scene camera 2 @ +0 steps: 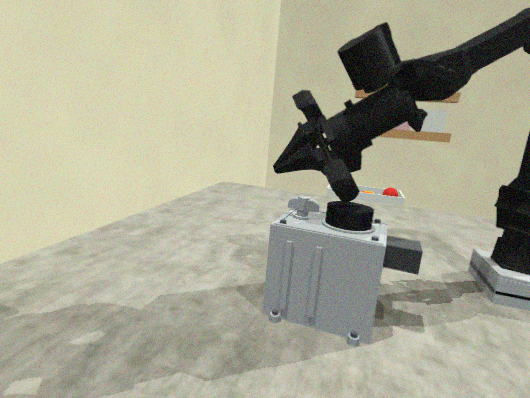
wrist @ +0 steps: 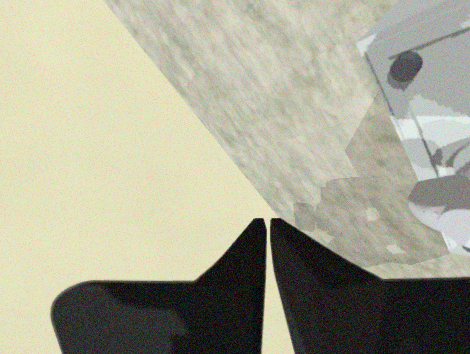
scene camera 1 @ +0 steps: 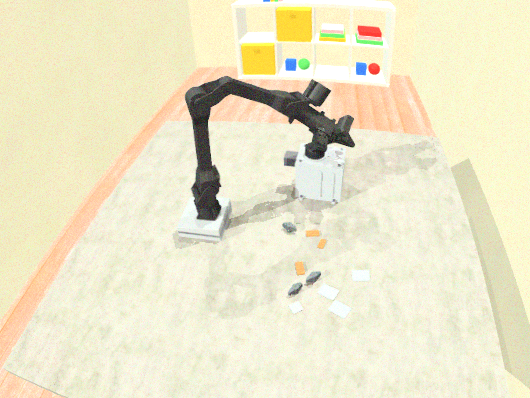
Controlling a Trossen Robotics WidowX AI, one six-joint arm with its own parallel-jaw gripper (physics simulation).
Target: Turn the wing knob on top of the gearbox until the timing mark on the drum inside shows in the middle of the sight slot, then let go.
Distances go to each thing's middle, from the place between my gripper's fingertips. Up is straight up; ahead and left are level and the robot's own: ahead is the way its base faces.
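My gripper: 6 cm past the grey wing knob [wrist: 432, 201], 2 cm to the right of it, 7 cm above it. Grey gearbox [scene camera 2: 324, 273]: 11 cm below my hand, 12 cm behind it, 2 cm to the left of it.
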